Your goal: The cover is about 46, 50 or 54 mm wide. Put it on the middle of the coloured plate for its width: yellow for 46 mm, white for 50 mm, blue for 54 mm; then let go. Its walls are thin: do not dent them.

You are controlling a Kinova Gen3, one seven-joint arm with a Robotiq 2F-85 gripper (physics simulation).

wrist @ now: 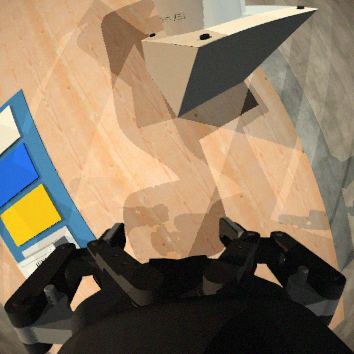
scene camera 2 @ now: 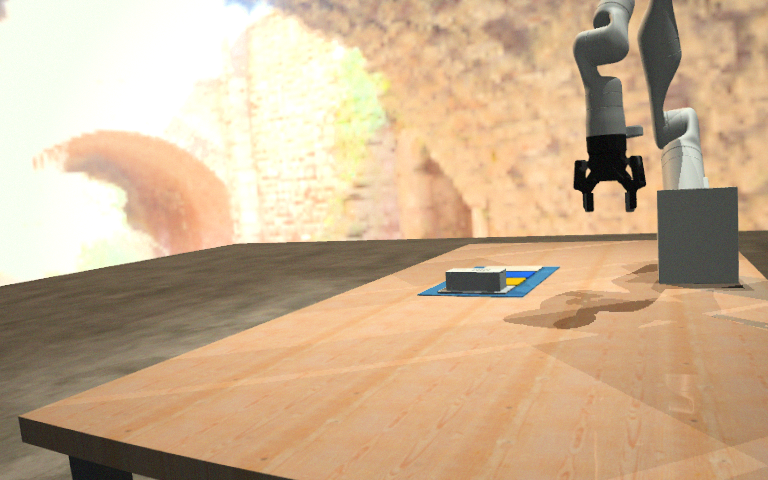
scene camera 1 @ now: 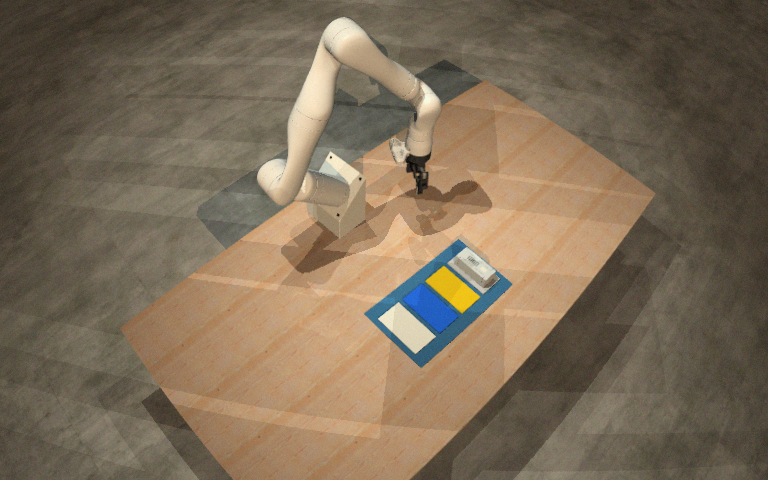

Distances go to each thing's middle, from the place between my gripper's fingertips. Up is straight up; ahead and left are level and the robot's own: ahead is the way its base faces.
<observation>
The cover (scene camera 2: 466, 279) is 28 cm ahead of my hand, 13 cm below it and 6 cm to the right of it. Also, from my hand: blue plate (scene camera 1: 439, 316) (25 cm to the right, 24 cm ahead, 16 cm below); then yellow plate (scene camera 1: 450, 287) (26 cm ahead, 16 cm below, 15 cm to the right); then blue mat (scene camera 1: 499, 284) (25 cm ahead, 20 cm to the right, 16 cm below).
</observation>
